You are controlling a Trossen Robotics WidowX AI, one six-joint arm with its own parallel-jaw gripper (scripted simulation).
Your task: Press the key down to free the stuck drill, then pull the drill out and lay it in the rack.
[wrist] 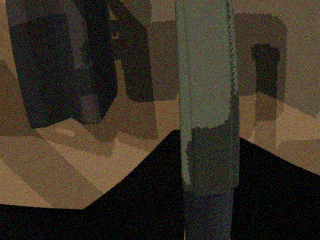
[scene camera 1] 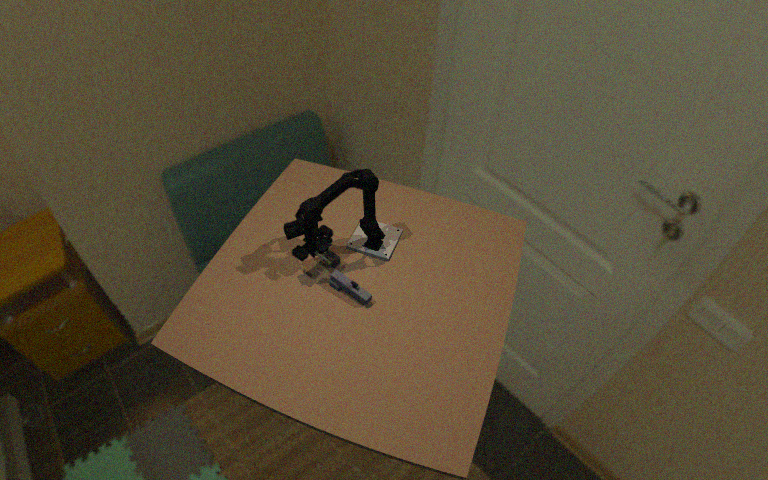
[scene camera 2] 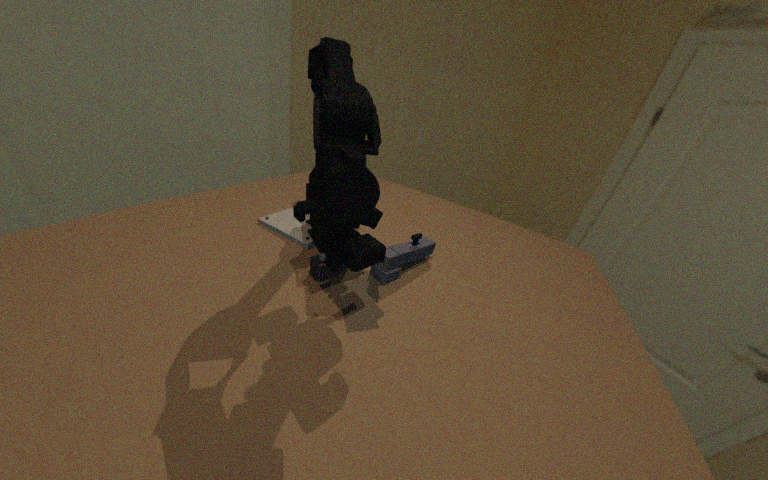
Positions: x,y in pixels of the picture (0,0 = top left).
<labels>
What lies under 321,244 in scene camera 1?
My gripper.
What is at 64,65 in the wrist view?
A dark block.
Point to a drill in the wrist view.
205,44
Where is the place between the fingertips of my gripper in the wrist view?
196,140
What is my gripper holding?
A drill.
</labels>
